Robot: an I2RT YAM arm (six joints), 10 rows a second.
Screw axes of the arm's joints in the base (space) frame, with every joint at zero. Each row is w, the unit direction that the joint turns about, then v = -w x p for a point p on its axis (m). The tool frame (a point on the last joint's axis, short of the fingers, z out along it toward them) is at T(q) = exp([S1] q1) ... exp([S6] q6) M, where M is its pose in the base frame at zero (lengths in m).
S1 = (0, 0, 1, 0.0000, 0.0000, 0.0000)
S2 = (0, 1, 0, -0.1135, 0.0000, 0.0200)
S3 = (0, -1, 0, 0.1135, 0.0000, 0.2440)
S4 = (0, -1, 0, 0.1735, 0.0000, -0.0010)
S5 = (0, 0, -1, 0.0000, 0.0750, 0.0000)
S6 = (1, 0, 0, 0.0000, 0.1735, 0.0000)
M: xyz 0.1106 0.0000 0.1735 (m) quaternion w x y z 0.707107 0 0.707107 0
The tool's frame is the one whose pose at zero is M.
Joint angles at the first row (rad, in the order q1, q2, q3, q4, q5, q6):
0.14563, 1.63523, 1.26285, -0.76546, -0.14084, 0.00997
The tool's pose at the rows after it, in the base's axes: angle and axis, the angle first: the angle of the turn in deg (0 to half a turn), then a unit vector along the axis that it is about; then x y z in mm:
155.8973, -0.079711, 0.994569, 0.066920, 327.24, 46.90, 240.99
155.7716, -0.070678, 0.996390, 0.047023, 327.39, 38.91, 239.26
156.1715, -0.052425, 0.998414, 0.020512, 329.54, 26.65, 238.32
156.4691, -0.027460, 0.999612, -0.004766, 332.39, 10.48, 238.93
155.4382, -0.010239, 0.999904, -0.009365, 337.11, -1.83, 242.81
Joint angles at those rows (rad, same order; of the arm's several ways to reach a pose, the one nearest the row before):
0.13085, 1.62954, 1.24390, -0.75633, -0.10704, -0.00578
0.11035, 1.62757, 1.23558, -0.75166, -0.07360, -0.01531
0.07756, 1.63502, 1.24187, -0.76072, -0.02912, -0.02120
0.03272, 1.64414, 1.25526, -0.77125, 0.01123, -0.02455
-0.00417, 1.65276, 1.27684, -0.76595, 0.01189, -0.02724

